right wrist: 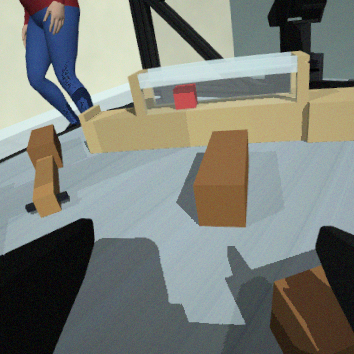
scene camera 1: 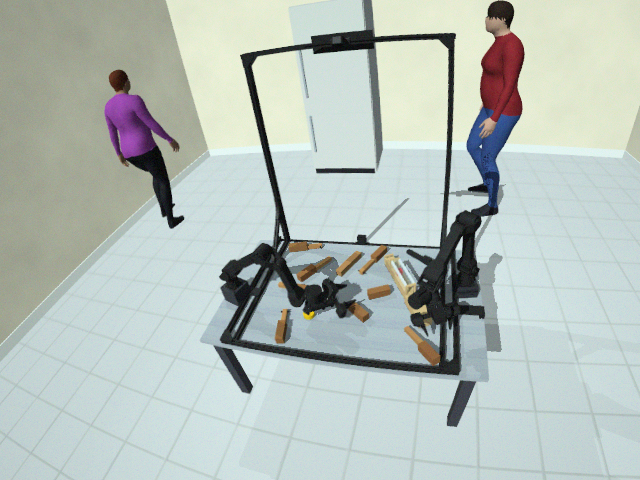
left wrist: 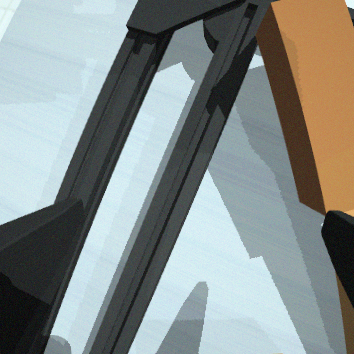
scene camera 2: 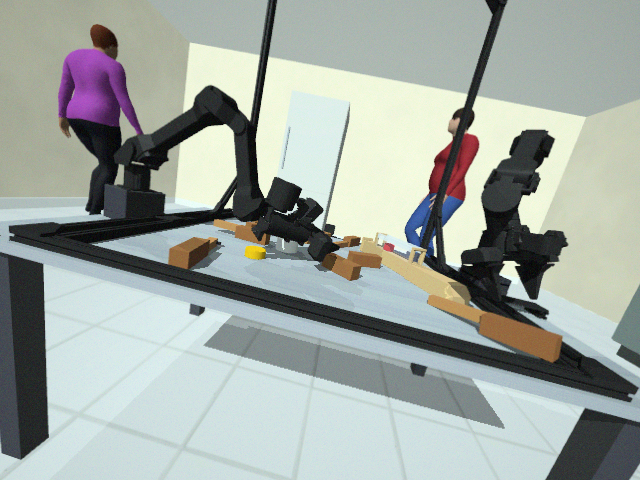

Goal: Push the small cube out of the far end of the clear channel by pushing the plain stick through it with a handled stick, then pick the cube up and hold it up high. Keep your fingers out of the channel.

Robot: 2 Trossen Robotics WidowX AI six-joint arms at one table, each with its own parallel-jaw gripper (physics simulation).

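Observation:
The small red cube [scene camera 1: 401, 270] [scene camera 2: 388, 247] [right wrist: 185, 96] sits inside the clear-topped channel, nearer its left end in the right wrist view. The channel's pale wooden base [scene camera 1: 417, 304] [scene camera 2: 429, 279] [right wrist: 160, 131] lies at the right of the table. A handled stick [scene camera 1: 426, 350] [scene camera 2: 519, 335] [left wrist: 312, 100] lies at the front right. I cannot tell which piece is the plain stick. My left gripper [scene camera 1: 437, 326] [scene camera 2: 516, 295] [left wrist: 205, 216] is open and empty above the table's right side, near the channel's front end. My right gripper [scene camera 1: 351, 296] [right wrist: 207, 234] is open and empty, low over the middle.
Brown blocks [scene camera 1: 379, 291] [scene camera 1: 359, 312] [right wrist: 221, 200] lie between my right gripper and the channel. Another handled stick [scene camera 1: 378, 253] [right wrist: 45, 145] has a crossbar at its tip. A yellow disc [scene camera 1: 308, 315] [scene camera 2: 255, 252], a white cylinder [scene camera 2: 286, 245] and a black bar [scene camera 1: 419, 256] are around.

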